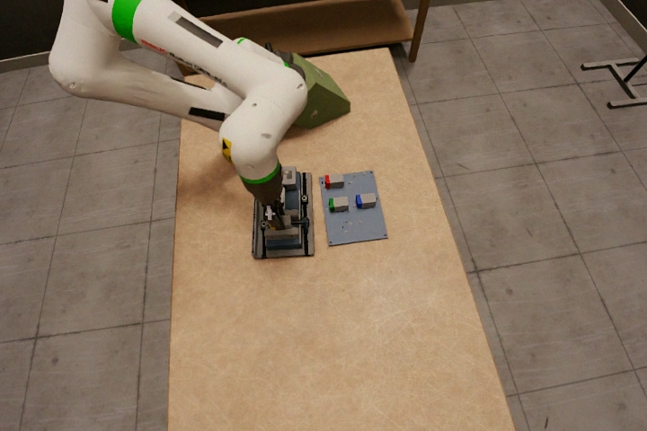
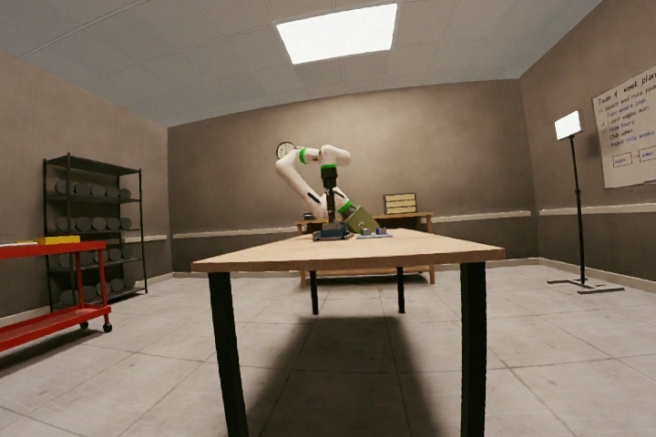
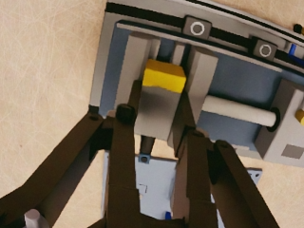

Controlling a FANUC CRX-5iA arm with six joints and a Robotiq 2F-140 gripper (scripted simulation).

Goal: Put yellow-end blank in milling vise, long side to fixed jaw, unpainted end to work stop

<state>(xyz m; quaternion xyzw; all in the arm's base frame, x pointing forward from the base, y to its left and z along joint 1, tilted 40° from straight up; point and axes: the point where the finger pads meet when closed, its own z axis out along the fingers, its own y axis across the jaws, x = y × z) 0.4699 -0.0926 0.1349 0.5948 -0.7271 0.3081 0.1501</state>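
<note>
Right now my hand is 3 cm short of the fixed jaw, 1 cm to the left of it and 6 cm above it. From my hand the other things lie so: green-ended blank: 4 cm behind, 19 cm to the left, 11 cm below; hose end block: 16 cm behind, 4 cm to the left, 5 cm below; work stop: 1 cm ahead, 5 cm to the left, 4 cm below.
</note>
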